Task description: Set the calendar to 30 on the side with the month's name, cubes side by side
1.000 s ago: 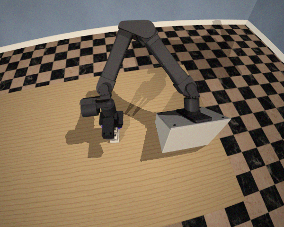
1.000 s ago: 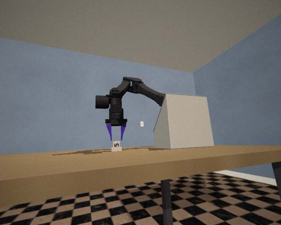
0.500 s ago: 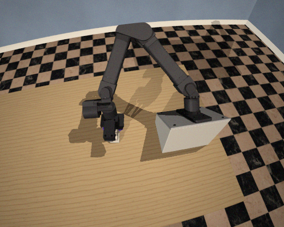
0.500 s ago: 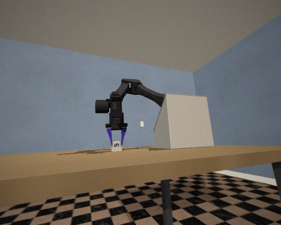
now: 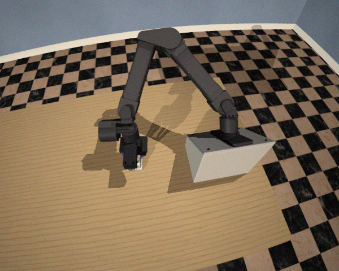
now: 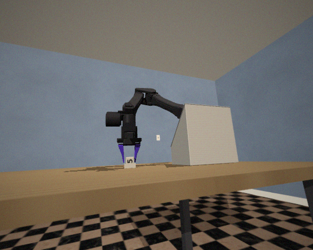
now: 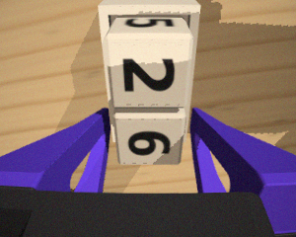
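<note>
The white tray is 2 cm to the left of my hand and 2 cm below it.
</note>
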